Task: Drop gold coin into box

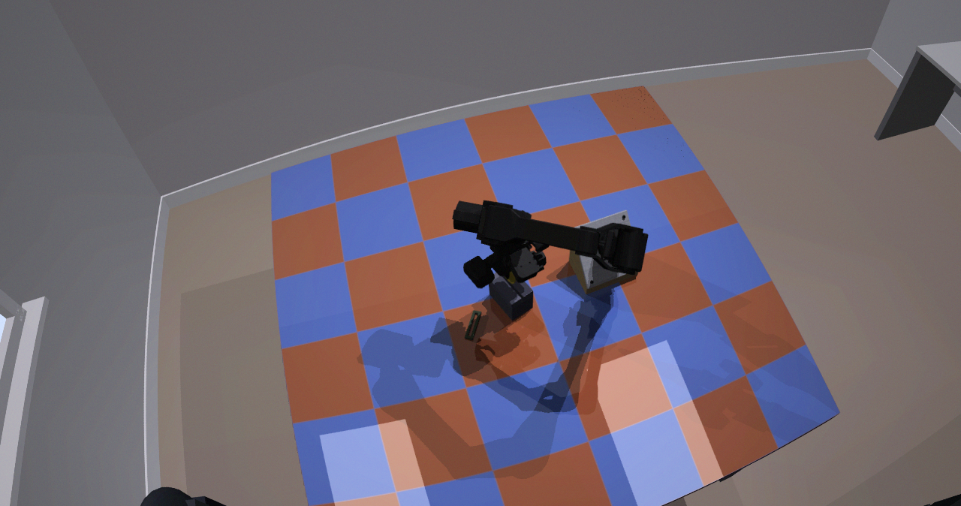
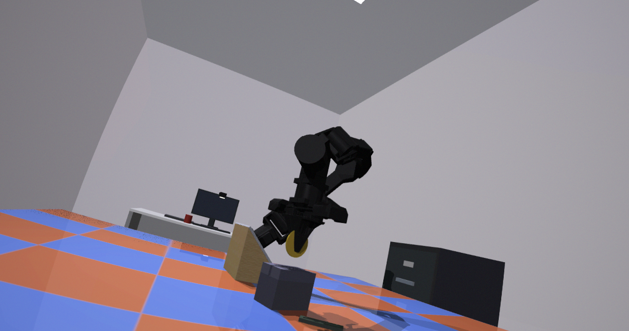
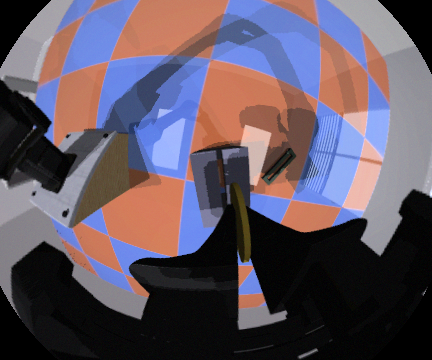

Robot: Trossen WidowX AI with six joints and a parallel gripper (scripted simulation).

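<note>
Now: gripper tip 20 mm below the coin.
</note>
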